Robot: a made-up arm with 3 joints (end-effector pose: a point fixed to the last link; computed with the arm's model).
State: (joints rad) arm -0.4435 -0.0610 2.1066
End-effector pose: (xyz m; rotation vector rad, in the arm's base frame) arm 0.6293 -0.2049 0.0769 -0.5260 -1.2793 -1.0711
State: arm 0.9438 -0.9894 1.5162
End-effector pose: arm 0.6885 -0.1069 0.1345 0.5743 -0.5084 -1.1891
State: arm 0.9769 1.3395 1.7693
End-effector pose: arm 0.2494 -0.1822 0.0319 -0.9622 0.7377 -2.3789
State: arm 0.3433 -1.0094 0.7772
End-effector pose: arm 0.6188 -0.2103 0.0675 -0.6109 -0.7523 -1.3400
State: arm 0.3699 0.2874 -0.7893
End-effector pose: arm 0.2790 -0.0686 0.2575 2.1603 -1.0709 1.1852
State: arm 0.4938 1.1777 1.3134
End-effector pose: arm 0.2168 -0.1727 0.0560 -1.4277 0.5002 -2.5325
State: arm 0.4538 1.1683 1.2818
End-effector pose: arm 0.2147 -0.1711 0.0578 -1.4630 0.4770 -2.5496
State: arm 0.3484 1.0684 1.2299
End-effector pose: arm 0.2240 -0.1860 0.0539 -1.4775 0.3194 -2.5609
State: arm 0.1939 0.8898 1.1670
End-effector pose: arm 0.2466 -0.2157 0.0520 -1.4788 0.0468 -2.5354
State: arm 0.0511 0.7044 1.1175
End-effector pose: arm 0.2759 -0.2446 0.0579 -1.4761 -0.2245 -2.4638
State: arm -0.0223 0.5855 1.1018
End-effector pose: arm 0.2991 -0.2616 0.0636 -1.4598 -0.3831 -2.3915
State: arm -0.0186 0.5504 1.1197
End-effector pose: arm 0.3101 -0.2679 0.0627 -1.4237 -0.4140 -2.3566
